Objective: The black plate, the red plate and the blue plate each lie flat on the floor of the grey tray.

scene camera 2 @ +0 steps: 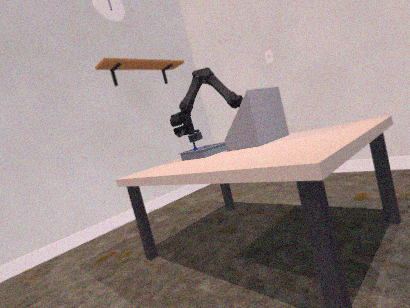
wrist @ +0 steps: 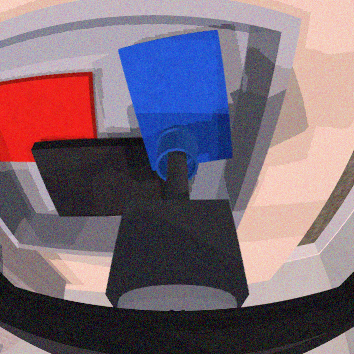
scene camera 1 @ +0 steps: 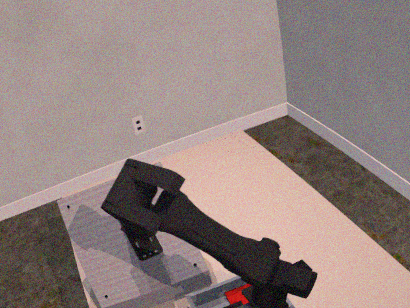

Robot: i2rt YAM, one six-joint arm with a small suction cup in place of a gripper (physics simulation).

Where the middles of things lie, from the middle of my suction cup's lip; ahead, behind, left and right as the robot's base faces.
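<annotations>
My suction cup is 6 cm to the right of the grey tray [wrist: 257, 51], 1 cm past it and 2 cm above it. Counting from my suction cup, there's the red plate [wrist: 60, 106], 12 cm to the left of it, 2 cm ahead of it and 3 cm below it, and there's the blue plate [wrist: 178, 80], 1 cm to the right of it, 3 cm ahead of it and 2 cm below it.
</annotations>
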